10 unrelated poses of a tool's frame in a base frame.
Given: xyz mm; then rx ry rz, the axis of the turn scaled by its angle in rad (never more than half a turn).
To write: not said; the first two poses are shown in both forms.
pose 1, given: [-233.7 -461.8 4.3 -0.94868 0.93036 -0.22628]
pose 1, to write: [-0.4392 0.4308 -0.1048 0.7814 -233.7 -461.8 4.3]
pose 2, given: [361.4 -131.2 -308.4 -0.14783 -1.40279 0.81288]
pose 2, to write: [-0.0660 -0.6265 0.3630 0.6866 361.4 -131.2 -308.4]
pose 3, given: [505.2 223.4 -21.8 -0.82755 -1.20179 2.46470]
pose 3, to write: [-0.2862 -0.4156 0.8522 0.1382 505.2 223.4 -21.8]
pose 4, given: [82.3 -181.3 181.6 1.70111 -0.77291 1.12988]
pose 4, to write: [0.6914 -0.3141 0.4592 0.4609 82.3 -181.3 181.6]
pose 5, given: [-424.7 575.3 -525.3 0.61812 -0.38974 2.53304]
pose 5, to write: [0.2270 -0.1431 0.9303 0.2500 -424.7 575.3 -525.3]
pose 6, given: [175.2 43.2 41.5 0.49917 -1.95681 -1.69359]
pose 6, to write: [0.1834 -0.7188 -0.6221 0.2503 175.2 43.2 41.5]
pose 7, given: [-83.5 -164.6 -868.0 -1.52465 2.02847 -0.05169]
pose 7, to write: [-0.5736 0.7631 -0.0194 0.2972 -83.5 -164.6 -868.0]
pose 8, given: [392.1 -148.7 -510.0 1.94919 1.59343 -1.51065]
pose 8, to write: [0.6604 0.5398 -0.5118 0.1026 392.1 -148.7 -510.0]
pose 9, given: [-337.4 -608.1 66.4 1.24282 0.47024 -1.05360]
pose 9, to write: [0.5496 0.2079 -0.4659 0.6616 -337.4 -608.1 66.4]
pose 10, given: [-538.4 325.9 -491.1 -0.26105 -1.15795 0.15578]
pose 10, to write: [-0.1229 -0.5450 0.0733 0.8261 -538.4 325.9 -491.1]
